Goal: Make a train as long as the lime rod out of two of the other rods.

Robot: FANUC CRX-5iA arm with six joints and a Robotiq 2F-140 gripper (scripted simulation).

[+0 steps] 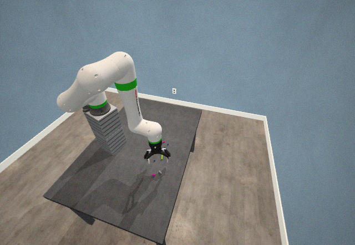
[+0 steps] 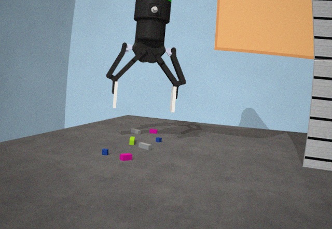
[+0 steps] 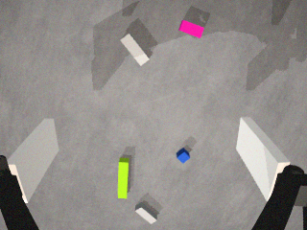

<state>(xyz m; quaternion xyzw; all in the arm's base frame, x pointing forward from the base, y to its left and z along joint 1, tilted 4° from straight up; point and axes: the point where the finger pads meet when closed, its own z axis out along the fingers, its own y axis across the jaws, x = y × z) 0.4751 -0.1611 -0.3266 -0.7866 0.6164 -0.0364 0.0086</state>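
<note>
Right now the lime rod is 90 mm to the left of my hand, 70 mm below it and 10 mm ahead of it.
</note>
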